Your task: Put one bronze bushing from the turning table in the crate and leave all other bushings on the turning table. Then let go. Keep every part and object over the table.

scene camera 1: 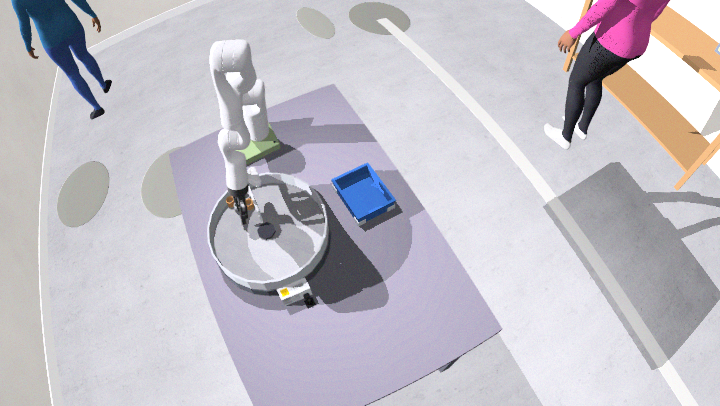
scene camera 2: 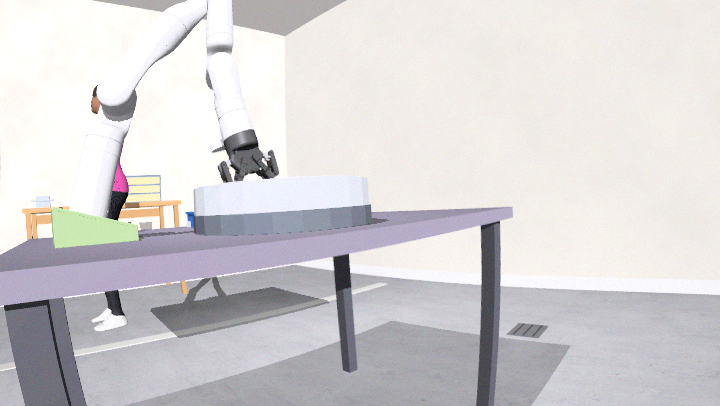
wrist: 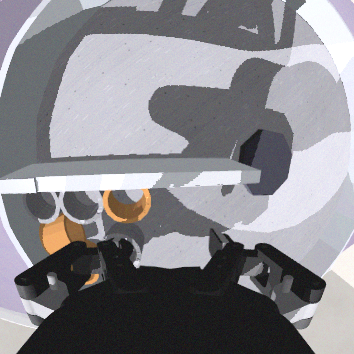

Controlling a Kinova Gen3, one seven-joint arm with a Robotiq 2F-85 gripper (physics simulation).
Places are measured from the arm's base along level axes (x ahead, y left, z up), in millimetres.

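Pixels of known places: gripper, fingertip midpoint: (scene camera 1: 241, 217) (wrist: 170, 238); arm's base, link origin: (scene camera 1: 258, 131) (scene camera 2: 88, 216).
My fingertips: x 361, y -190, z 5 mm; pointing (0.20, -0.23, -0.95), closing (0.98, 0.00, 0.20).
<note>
For each thing: its top centre in the pictures, then the offset to it from my fingertips. "pt": a spot on its surface instead.
- second bronze bushing, top centre: (wrist: 56, 245) dx -89, dy +15, dz +24 mm
- bronze piece, top centre: (wrist: 79, 271) dx -80, dy -16, dz +18 mm
- blue crate, top centre: (scene camera 1: 363, 189) dx +94, dy +427, dz -10 mm
- raised divider bar, surface spot: (wrist: 135, 180) pt dx -26, dy +65, dz +41 mm
- dark central hub, top centre: (wrist: 268, 163) (scene camera 1: 266, 230) dx +91, dy +63, dz +1 mm
- white control box, top centre: (scene camera 1: 293, 288) dx +325, dy +61, dz -2 mm
My gripper (scene camera 1: 244, 217) (scene camera 2: 250, 174) (wrist: 170, 238) is open and empty, pointing down over the turning table (scene camera 1: 252, 285) (scene camera 2: 282, 196) (wrist: 100, 100). In the wrist view, a bronze bushing (wrist: 118, 208) stands upright with its hole up, ahead of the left finger and close to the divider bar. A second bronze bushing (wrist: 59, 231) lies on its side further left. Part of another bronze piece (wrist: 92, 279) shows behind the left finger linkage. Several grey bushings (wrist: 80, 206) stand nearby, one partly hidden by the left finger. The blue crate (scene camera 1: 362, 198) is empty.
A raised divider bar (wrist: 135, 180) runs from the rim to the dark central hub (scene camera 1: 266, 230) (wrist: 270, 162). A high wall rings the turning table. A white control box (scene camera 1: 297, 292) sits at its outer edge. The crate stands apart to its right in scene camera 1.
</note>
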